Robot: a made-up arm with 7 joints. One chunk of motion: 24 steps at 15 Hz.
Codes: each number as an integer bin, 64 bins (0 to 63) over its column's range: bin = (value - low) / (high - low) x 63, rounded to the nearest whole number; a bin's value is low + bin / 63 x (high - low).
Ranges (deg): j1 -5.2..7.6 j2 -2..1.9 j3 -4.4..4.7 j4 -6.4..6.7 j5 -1.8..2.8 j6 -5.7..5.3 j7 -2.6..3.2
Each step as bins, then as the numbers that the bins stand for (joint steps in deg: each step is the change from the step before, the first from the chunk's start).
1 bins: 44 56 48 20 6 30 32
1 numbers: 3.740 1.467 2.533 -2.241 -1.362 -0.462 0.346
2 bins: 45 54 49 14 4 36 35
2 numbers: 3.943 1.343 2.678 -3.489 -1.508 0.586 0.622
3 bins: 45 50 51 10 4 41 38
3 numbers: 3.943 1.095 2.967 -4.321 -1.508 1.459 0.898
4 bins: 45 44 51 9 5 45 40
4 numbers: 3.943 0.724 2.967 -4.529 -1.435 2.157 1.083
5 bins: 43 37 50 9 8 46 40
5 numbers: 3.537 0.290 2.822 -4.529 -1.216 2.332 1.083
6 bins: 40 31 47 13 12 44 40
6 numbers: 2.927 -0.081 2.389 -3.697 -0.924 1.983 1.083
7 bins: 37 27 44 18 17 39 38
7 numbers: 2.317 -0.329 1.956 -2.657 -0.559 1.110 0.898
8 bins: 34 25 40 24 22 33 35
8 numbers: 1.708 -0.452 1.378 -1.410 -0.194 0.062 0.622
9 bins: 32 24 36 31 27 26 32
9 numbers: 1.302 -0.514 0.800 0.046 0.171 -1.160 0.346
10 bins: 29 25 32 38 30 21 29
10 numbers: 0.692 -0.452 0.222 1.502 0.390 -2.033 0.070
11 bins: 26 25 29 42 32 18 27
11 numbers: 0.083 -0.452 -0.211 2.333 0.537 -2.557 -0.114
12 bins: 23 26 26 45 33 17 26
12 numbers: -0.527 -0.390 -0.644 2.957 0.610 -2.732 -0.206
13 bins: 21 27 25 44 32 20 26
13 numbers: -0.933 -0.329 -0.789 2.749 0.537 -2.208 -0.206
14 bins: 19 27 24 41 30 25 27
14 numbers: -1.340 -0.329 -0.933 2.125 0.390 -1.335 -0.114
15 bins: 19 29 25 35 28 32 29
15 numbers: -1.340 -0.205 -0.789 0.878 0.244 -0.113 0.070
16 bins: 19 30 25 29 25 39 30
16 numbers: -1.340 -0.143 -0.789 -0.370 0.025 1.110 0.162
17 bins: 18 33 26 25 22 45 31
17 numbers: -1.543 0.043 -0.644 -1.202 -0.194 2.157 0.254
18 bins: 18 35 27 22 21 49 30
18 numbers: -1.543 0.167 -0.500 -1.825 -0.267 2.856 0.162
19 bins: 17 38 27 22 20 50 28
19 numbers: -1.746 0.352 -0.500 -1.825 -0.340 3.030 -0.022
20 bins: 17 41 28 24 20 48 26
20 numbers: -1.746 0.538 -0.356 -1.410 -0.340 2.681 -0.206
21 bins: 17 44 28 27 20 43 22
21 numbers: -1.746 0.724 -0.356 -0.786 -0.340 1.808 -0.575
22 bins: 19 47 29 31 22 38 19
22 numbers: -1.340 0.910 -0.211 0.046 -0.194 0.935 -0.851
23 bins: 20 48 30 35 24 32 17
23 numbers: -1.137 0.971 -0.067 0.878 -0.048 -0.113 -1.035
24 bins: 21 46 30 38 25 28 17
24 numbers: -0.933 0.848 -0.067 1.502 0.025 -0.811 -1.035
